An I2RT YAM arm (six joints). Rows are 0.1 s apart.
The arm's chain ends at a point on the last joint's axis. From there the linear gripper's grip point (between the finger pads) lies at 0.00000 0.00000 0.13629 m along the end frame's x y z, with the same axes.
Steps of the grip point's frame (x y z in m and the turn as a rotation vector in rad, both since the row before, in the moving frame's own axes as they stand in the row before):
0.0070, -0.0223, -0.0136, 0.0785, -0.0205, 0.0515
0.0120, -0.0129, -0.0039, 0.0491, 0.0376, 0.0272
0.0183, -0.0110, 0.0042, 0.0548, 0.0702, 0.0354
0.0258, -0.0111, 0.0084, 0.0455, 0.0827, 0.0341
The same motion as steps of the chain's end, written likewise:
0.0095, -0.0115, -0.0132, 0.0785, -0.0205, 0.0515
0.0068, -0.0063, -0.0036, 0.0491, 0.0376, 0.0272
0.0086, -0.0037, 0.0047, 0.0548, 0.0702, 0.0354
0.0144, -0.0051, 0.0090, 0.0455, 0.0827, 0.0341

